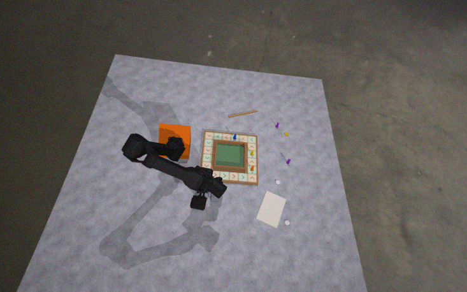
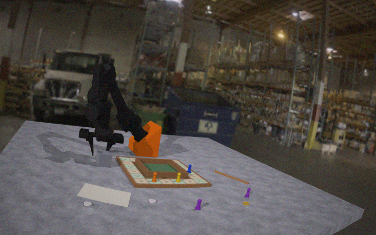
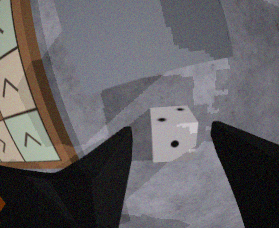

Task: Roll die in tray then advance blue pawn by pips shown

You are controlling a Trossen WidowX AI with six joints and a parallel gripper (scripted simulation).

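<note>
Now: the blue pawn 15 cm ahead of my gripper tip, 33 cm to the left of it and 2 cm above it. Also, from my gripper tip: grey cube 7 cm ahead, 1 cm above; green tray 13 cm ahead, 22 cm to the left; white die right at my gripper tip.
</note>
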